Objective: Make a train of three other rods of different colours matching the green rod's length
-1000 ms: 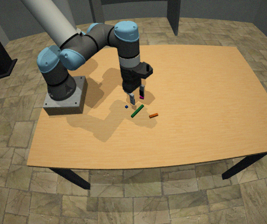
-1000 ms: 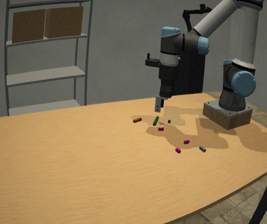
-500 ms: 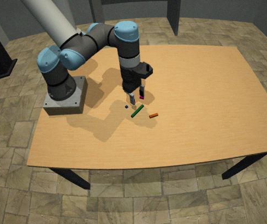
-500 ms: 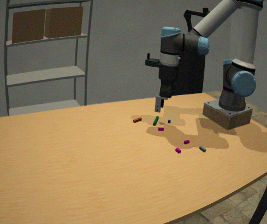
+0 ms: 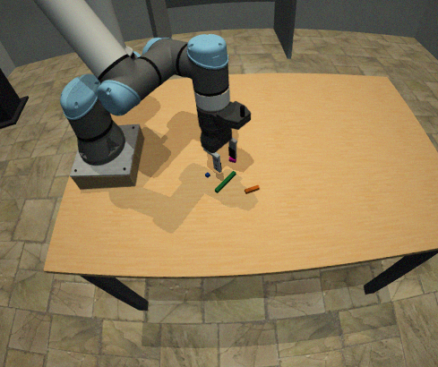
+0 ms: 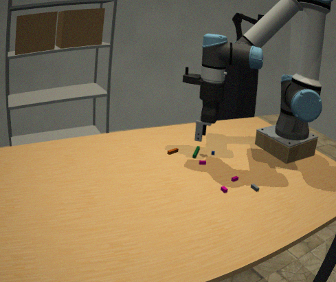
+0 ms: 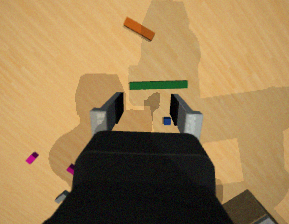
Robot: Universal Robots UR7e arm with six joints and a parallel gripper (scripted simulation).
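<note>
My hand is 70 mm above the blue rod, 50 mm past it and 20 mm to the right of it. From my hand the other things lie so: grey rod: 270 mm to the left, 70 mm below; then orange rod: 70 mm below, 60 mm to the right, 60 mm ahead; then green rod: 70 mm below, 20 mm to the right, 10 mm behind.
</note>
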